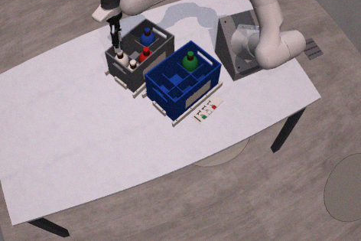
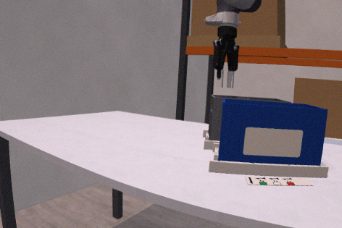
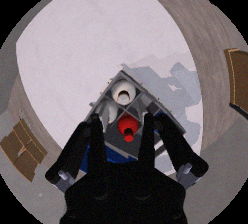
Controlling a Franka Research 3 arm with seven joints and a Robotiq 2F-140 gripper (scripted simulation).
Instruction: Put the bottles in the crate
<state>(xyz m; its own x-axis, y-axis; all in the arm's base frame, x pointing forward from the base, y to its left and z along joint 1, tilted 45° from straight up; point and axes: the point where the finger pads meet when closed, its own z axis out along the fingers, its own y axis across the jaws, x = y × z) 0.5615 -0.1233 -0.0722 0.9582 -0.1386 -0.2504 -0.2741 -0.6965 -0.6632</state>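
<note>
Now: the grey crate 100 mm behind my hand, 10 mm to the right of it and 150 mm below it. From my hand the other things lie so: blue bottle 160 mm behind, 90 mm to the right, 150 mm below; then blue crate 230 mm behind, 200 mm to the left, 150 mm below; then red bottle 120 mm behind, 30 mm to the left, 150 mm below.
</note>
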